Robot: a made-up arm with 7 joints. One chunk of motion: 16 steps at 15 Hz.
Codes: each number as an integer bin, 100 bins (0 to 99) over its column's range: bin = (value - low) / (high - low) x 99, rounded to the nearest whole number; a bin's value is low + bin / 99 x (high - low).
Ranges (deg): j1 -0.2..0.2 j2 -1..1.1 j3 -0.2..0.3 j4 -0.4..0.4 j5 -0.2..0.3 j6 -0.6..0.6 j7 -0.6..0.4
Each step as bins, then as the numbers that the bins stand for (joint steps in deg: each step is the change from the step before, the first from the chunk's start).
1 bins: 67 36 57 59 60 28 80
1 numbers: 0.071 -0.236 0.088 0.077 0.103 -0.261 0.208
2 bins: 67 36 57 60 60 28 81
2 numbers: 0.071 -0.236 0.088 0.085 0.103 -0.261 0.218
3 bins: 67 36 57 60 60 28 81
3 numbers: 0.071 -0.236 0.088 0.085 0.103 -0.261 0.218
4 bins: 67 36 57 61 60 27 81
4 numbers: 0.071 -0.236 0.088 0.093 0.103 -0.273 0.218
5 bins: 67 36 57 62 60 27 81
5 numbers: 0.071 -0.236 0.088 0.101 0.103 -0.273 0.218
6 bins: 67 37 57 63 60 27 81
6 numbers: 0.071 -0.215 0.088 0.109 0.103 -0.273 0.218
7 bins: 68 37 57 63 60 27 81
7 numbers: 0.075 -0.215 0.088 0.109 0.103 -0.273 0.218
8 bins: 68 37 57 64 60 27 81
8 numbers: 0.075 -0.215 0.088 0.117 0.103 -0.273 0.218
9 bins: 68 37 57 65 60 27 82
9 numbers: 0.075 -0.215 0.088 0.125 0.103 -0.273 0.228
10 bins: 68 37 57 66 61 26 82
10 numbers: 0.075 -0.215 0.088 0.133 0.108 -0.285 0.228
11 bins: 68 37 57 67 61 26 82
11 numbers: 0.075 -0.215 0.088 0.141 0.108 -0.285 0.228
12 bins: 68 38 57 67 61 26 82
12 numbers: 0.075 -0.194 0.088 0.141 0.108 -0.285 0.228
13 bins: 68 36 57 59 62 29 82
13 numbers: 0.075 -0.236 0.088 0.077 0.113 -0.248 0.228
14 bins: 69 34 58 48 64 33 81
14 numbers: 0.079 -0.279 0.093 -0.012 0.123 -0.200 0.218
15 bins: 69 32 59 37 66 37 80
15 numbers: 0.079 -0.321 0.098 -0.101 0.133 -0.152 0.208
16 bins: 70 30 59 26 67 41 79
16 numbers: 0.083 -0.364 0.098 -0.190 0.138 -0.103 0.198
